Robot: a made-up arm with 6 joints. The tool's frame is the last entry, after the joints.
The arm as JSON. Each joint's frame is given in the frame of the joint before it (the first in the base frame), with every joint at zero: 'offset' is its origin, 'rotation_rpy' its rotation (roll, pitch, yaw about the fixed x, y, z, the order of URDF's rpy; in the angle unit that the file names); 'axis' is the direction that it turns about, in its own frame. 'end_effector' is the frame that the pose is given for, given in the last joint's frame.
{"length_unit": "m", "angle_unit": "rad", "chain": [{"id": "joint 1", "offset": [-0.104, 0.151, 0.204], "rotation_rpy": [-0.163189, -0.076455, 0.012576], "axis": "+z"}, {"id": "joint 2", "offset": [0.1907, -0.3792, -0.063], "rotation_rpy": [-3.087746, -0.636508, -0.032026], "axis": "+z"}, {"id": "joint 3", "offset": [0.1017, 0.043, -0.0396], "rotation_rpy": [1.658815, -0.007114, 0.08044], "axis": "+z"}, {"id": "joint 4", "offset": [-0.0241, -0.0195, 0.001], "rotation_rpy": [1.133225, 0.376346, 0.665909], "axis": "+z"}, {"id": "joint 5", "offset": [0.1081, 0.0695, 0.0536], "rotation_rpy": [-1.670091, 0.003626, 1.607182], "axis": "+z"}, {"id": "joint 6", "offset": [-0.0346, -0.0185, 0.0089], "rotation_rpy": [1.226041, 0.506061, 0.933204], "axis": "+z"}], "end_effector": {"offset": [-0.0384, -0.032, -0.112], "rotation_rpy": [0.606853, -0.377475, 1.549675]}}
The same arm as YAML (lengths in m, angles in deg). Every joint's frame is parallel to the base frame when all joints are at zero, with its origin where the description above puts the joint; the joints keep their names.
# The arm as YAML. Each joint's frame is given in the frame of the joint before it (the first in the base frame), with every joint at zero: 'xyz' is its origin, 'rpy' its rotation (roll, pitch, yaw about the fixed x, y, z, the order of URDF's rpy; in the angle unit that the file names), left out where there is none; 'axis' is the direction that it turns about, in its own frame. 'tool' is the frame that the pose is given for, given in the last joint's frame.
units:
  length: m
  angle: deg
joints:
  - name: joint 1
    type: revolute
    origin:
      xyz: [-0.104, 0.151, 0.204]
    axis: [-0.077402, 0.161505, 0.983832]
  - name: joint 2
    type: revolute
    origin:
      xyz: [0.195, -0.382, 0.014]
    axis: [0.655318, -0.087902, -0.750221]
  - name: joint 3
    type: revolute
    origin:
      xyz: [0.051, -0.031, 0.101]
    axis: [0.0, 1.0, 0.0]
  - name: joint 4
    type: revolute
    origin:
      xyz: [-0.031, 0.001, -0.0009]
    axis: [0.114895, 0.394085, 0.911864]
  - name: joint 5
    type: revolute
    origin:
      xyz: [0.131, 0.0399, 0.025]
    axis: [-0.948118, 0.295606, -0.117002]
  - name: joint 6
    type: revolute
    origin:
      xyz: [-0.019, -0.019, 0.03]
    axis: [0.0, 1.0, 0.0]
tool:
  origin:
    xyz: [0.002, -0.112, 0.0499]
    rpy: [108.3, 35.57, 153.06]

